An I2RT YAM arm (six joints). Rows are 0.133 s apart.
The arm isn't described. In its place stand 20 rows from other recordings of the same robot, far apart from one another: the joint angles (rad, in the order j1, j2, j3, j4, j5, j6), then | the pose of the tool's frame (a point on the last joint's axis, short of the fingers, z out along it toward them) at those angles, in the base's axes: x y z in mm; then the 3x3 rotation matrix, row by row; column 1 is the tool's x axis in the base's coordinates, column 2 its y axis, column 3 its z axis.
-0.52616 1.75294 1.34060 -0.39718 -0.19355 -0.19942 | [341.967 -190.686 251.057], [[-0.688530 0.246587 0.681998], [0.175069 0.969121 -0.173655], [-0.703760 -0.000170 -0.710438]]
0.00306 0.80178 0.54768 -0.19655 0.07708 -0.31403 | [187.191 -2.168 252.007], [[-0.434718 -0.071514 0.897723], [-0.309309 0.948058 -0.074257], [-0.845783 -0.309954 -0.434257]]
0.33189 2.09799 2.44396 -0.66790 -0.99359 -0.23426 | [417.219 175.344 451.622], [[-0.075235 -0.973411 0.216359], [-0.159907 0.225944 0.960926], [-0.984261 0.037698 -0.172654]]
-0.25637 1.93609 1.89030 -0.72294 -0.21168 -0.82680 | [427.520 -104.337 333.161], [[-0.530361 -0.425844 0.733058], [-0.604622 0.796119 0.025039], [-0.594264 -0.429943 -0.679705]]
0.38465 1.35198 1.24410 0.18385 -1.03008 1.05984 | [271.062 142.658 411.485], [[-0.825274 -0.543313 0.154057], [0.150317 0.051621 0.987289], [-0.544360 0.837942 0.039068]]
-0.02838 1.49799 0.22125 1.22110 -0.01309 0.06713 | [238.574 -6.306 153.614], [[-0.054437 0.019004 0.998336], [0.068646 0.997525 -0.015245], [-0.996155 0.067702 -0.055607]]
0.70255 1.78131 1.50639 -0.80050 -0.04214 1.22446 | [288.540 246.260 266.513], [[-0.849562 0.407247 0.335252], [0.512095 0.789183 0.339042], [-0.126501 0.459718 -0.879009]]
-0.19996 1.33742 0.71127 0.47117 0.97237 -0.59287 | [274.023 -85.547 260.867], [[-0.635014 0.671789 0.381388], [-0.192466 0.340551 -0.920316], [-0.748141 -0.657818 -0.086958]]
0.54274 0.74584 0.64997 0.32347 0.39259 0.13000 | [161.029 81.221 353.040], [[0.171098 -0.181749 0.968345], [0.243071 0.960245 0.137280], [-0.954799 0.211889 0.208474]]
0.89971 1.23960 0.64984 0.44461 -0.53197 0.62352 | [156.686 226.371 261.618], [[-0.649337 -0.748775 0.133033], [-0.008553 0.182107 0.983242], [-0.760453 0.637317 -0.124653]]
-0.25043 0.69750 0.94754 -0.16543 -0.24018 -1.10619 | [145.849 -28.567 411.003], [[0.026785 0.078156 0.996581], [-0.903147 0.429230 -0.009389], [-0.428496 -0.899807 0.082083]]
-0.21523 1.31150 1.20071 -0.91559 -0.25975 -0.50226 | [254.573 -46.294 308.487], [[-0.769288 -0.335296 0.543850], [-0.308068 0.940402 0.144011], [-0.559723 -0.056757 -0.826734]]
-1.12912 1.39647 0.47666 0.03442 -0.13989 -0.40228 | [106.888 -214.447 130.386], [[-0.640220 0.659465 0.393984], [0.447040 0.736922 -0.507052], [-0.624719 -0.148498 -0.766599]]
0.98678 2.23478 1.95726 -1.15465 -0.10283 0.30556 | [245.003 377.326 203.632], [[-0.772788 -0.634588 -0.009847], [-0.626545 0.760335 0.171269], [-0.101199 0.138524 -0.985175]]
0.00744 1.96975 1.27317 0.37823 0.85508 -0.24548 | [441.626 -23.579 215.127], [[-0.476592 0.614401 0.628785], [-0.163011 0.641076 -0.749966], [-0.863879 -0.459927 -0.205377]]
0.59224 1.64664 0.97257 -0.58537 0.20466 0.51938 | [254.786 162.702 167.076], [[-0.931293 -0.037637 0.362321], [-0.040839 0.999165 -0.001180], [-0.361974 -0.015896 -0.932053]]
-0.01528 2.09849 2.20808 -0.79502 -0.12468 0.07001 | [474.547 -2.824 358.823], [[-0.637055 -0.036625 0.769948], [0.079153 0.990482 0.112606], [-0.766744 0.132680 -0.628092]]
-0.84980 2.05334 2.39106 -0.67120 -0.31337 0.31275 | [309.071 -335.059 449.837], [[-0.044908 0.563430 0.824942], [0.494484 0.730055 -0.471704], [-0.868026 0.386737 -0.311392]]
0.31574 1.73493 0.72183 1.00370 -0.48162 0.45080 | [326.867 124.125 196.839], [[-0.319773 -0.640123 0.698561], [0.301745 0.630085 0.715502], [-0.898162 0.439586 -0.008331]]
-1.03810 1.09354 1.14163 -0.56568 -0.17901 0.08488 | [124.967 -199.490 365.763], [[-0.185175 0.787628 0.587668], [0.478363 0.594622 -0.646215], [-0.858417 0.161456 -0.486881]]
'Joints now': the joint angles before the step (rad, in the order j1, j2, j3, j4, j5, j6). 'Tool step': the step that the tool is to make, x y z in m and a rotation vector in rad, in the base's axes. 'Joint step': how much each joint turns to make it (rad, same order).
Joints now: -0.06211 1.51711 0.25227 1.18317 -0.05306 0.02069
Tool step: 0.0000 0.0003 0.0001 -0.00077 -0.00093 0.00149
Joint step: 0.00118 -0.00008 -0.00009 0.00094 -0.00025 -0.00074
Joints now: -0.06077 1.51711 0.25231 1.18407 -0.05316 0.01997
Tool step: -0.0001 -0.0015 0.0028 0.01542 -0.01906 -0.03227
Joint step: -0.00190 -0.00594 0.00042 0.01244 0.02911 0.01870
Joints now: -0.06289 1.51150 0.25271 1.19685 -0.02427 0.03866
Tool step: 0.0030 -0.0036 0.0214 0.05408 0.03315 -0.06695
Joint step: -0.00550 -0.13723 0.05974 -0.23386 0.05710 0.05654
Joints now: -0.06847 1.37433 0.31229 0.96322 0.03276 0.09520
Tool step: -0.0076 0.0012 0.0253 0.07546 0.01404 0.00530
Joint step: 0.00097 -0.16576 0.04323 -0.23009 -0.01242 0.07344
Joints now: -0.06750 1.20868 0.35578 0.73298 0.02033 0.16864
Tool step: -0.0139 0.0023 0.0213 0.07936 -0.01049 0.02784
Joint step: 0.00020 -0.15031 0.02208 -0.16741 -0.03682 0.07609
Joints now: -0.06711 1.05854 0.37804 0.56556 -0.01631 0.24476
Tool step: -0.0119 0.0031 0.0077 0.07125 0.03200 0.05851
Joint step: -0.00050 -0.09681 0.00996 -0.14048 -0.06757 0.06064
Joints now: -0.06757 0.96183 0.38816 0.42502 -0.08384 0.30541
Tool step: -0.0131 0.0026 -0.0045 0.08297 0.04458 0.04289
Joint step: -0.00157 -0.07661 -0.02586 -0.09289 -0.05730 0.07151
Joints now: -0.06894 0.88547 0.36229 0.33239 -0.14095 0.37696
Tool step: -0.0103 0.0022 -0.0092 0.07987 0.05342 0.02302
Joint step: 0.00080 -0.05234 -0.03238 -0.06754 -0.03791 0.07043
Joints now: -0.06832 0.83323 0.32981 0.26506 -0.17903 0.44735
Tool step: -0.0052 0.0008 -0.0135 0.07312 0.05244 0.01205
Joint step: -0.00384 -0.00880 -0.03870 -0.01511 -0.03322 0.06403
